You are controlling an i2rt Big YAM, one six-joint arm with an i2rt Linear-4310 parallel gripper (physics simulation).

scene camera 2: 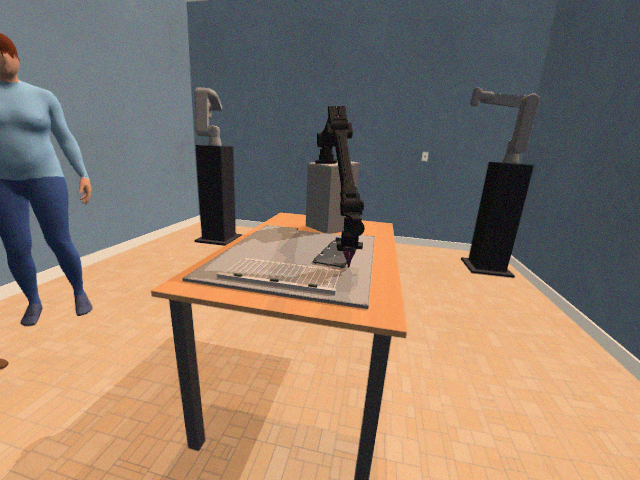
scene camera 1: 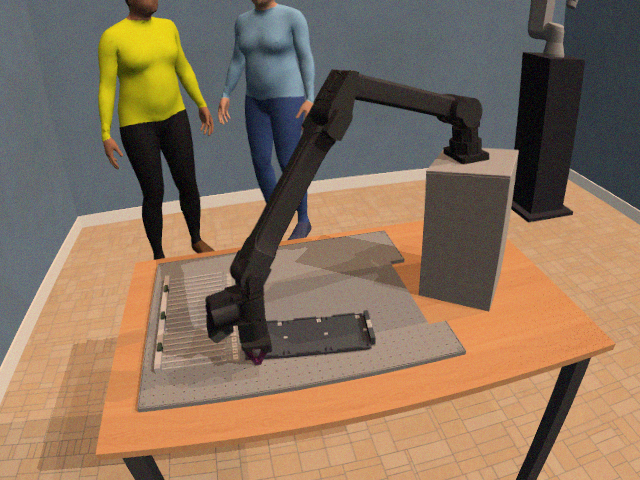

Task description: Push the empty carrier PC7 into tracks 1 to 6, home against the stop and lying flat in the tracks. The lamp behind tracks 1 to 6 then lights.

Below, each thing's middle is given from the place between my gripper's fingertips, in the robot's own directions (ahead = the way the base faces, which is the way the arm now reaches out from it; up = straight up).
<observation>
The dark flat carrier [scene camera 1: 308,336] lies 140 mm behind my hand, 60 mm to the right of it and 10 mm above it.
</observation>
